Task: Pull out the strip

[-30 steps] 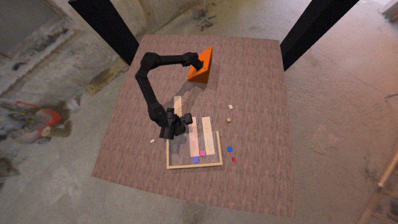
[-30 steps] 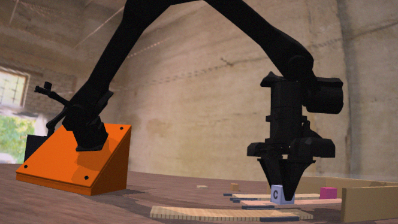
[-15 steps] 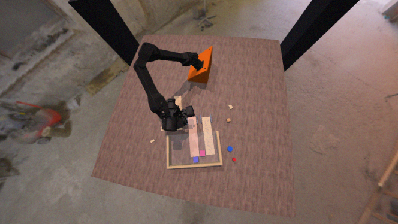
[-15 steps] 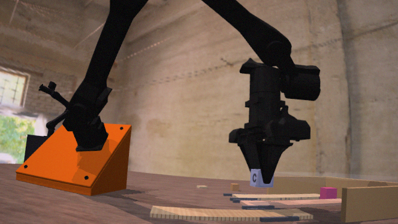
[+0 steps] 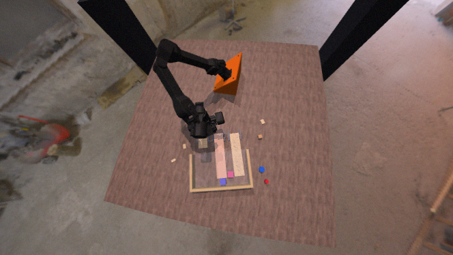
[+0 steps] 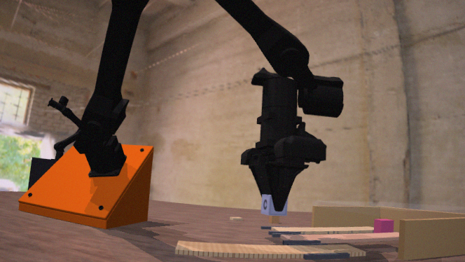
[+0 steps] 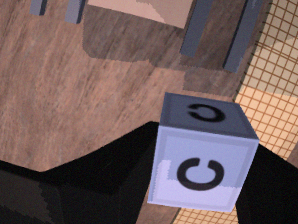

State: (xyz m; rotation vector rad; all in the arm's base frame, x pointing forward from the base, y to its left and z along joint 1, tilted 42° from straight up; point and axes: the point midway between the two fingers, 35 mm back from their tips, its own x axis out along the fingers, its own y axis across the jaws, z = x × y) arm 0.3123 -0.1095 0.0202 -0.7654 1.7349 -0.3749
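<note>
Now: gripper tip 50 mm to the left of the tan strip, 50 mm above it and 10 mm past it. From my gripper tip the other things lie so: red ball (330 mm to the left, 280 mm ahead, 40 mm below); labelled cube (10 mm above); blue disc (300 mm to the left, 220 mm ahead, 50 mm below).
</note>
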